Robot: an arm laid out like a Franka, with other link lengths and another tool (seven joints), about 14 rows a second.
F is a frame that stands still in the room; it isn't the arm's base.
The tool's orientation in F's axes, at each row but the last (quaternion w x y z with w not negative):
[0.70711 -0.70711 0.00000 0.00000]
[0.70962 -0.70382 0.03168 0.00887]
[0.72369 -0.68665 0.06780 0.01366]
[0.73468 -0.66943 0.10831 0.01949]
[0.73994 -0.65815 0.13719 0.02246]
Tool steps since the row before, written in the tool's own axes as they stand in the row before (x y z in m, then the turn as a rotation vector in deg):
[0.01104 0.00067 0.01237 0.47 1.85 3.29]
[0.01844 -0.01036 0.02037 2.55 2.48 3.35]
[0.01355 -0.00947 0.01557 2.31 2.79 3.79]
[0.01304 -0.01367 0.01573 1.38 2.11 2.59]
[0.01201 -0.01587 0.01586 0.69 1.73 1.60]
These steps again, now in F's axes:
[0.01104 0.01237 -0.00067 0.47 3.29 -1.85]
[0.01965 0.01967 0.00943 2.51 3.29 -2.60]
[0.01573 0.01397 0.00855 2.27 3.76 -2.86]
[0.01719 0.01261 0.01224 1.32 2.62 -2.11]
[0.01769 0.01167 0.01409 0.57 1.70 -1.68]

